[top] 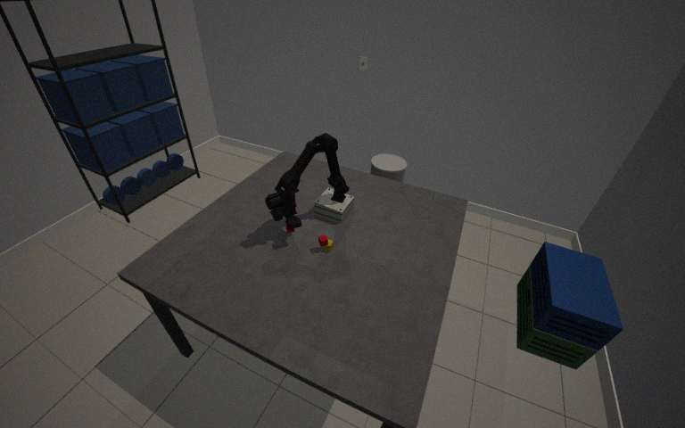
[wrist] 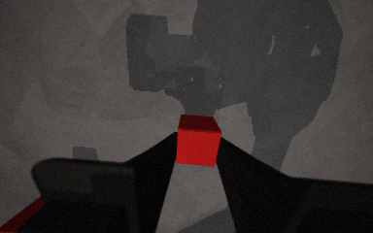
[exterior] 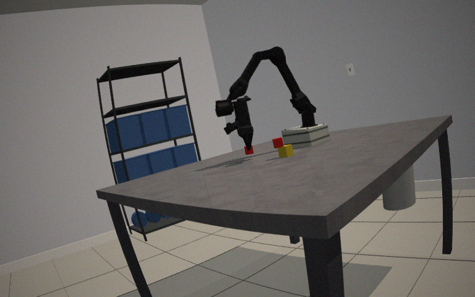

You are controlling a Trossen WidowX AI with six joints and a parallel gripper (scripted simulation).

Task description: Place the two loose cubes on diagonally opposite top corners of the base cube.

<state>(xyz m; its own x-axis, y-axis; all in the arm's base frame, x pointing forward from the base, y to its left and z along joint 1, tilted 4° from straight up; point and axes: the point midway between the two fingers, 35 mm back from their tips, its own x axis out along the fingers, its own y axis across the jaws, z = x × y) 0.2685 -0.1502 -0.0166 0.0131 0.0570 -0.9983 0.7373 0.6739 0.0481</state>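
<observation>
Now: gripper tip 40 mm short of the red cube, 190 mm to the right of it and 20 mm below it. Round my gripper tip: yellow cube (30 mm ahead, 210 mm to the left, 20 mm below).
</observation>
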